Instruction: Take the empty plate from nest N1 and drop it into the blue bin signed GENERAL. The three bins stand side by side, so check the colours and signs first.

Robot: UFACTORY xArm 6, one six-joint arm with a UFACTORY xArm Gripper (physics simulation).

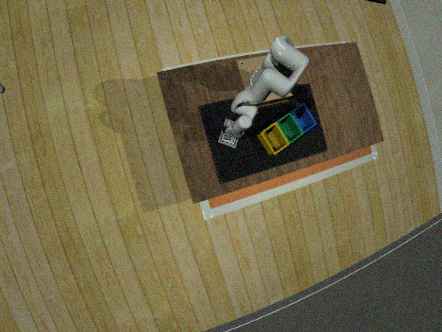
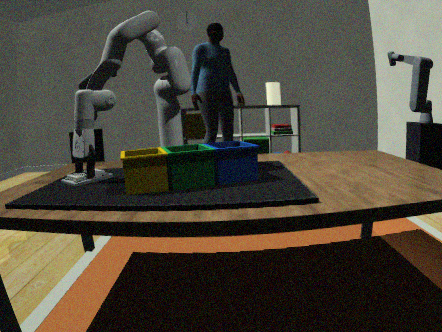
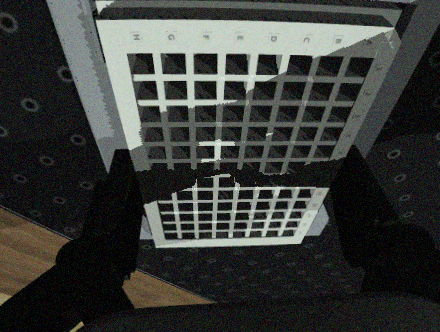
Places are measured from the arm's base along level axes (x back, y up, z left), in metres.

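Where they show: gripper, fingertip midpoint: [image 1: 230,134] [image 2: 84,175] [image 3: 236,171].
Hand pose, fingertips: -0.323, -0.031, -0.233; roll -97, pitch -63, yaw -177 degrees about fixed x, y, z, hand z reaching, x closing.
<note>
Things, the pixels of their top centre, and the offset from my fingertips, as dx, dy, dz. "pt": a spot on its surface instead. Level surfaces: height alone.
- white plate, middle of its top: [image 3: 238,176] [image 2: 85,172] [image 1: 230,133] +0.005, +0.007, +0.002
- light grey nest, surface spot: [image 2: 102,175] pt +0.027, -0.007, +0.061
- blue bin, surface spot: [image 2: 236,167] pt -0.023, +0.024, +0.530
- green bin, middle of its top: [image 2: 185,148] [image 1: 290,127] -0.007, +0.081, +0.384
- yellow bin, surface spot: [image 2: 146,174] pt -0.136, +0.031, +0.307
- black mat, its level: dy -0.019
- wooden table, its level: dy -0.032
The white plate [image 1: 229,142] [image 2: 76,176] [image 3: 230,244], with square wells, sits flat in the light grey nest [image 2: 104,175] [image 3: 90,85] at the left of the black mat. My gripper [image 1: 231,132] [image 2: 83,174] [image 3: 236,171] points down over it. Its dark fingers lie against the plate's two opposite sides, so it is shut on the plate. The nest's label is not readable. The blue bin [image 1: 303,117] [image 2: 236,167] stands at the right end of the row. The green bin [image 1: 290,127] [image 2: 192,171] is in the middle, the yellow bin [image 1: 273,140] [image 2: 146,174] nearest the gripper. Their signs are not readable.
The bins stand side by side on the black mat [image 1: 227,170] [image 2: 280,195], which lies on the wooden table [image 1: 345,85] [image 2: 360,175]. A person [image 2: 212,70] stands behind the table by a shelf unit [image 2: 299,127]. Another arm [image 2: 419,87] stands at the far right.
</note>
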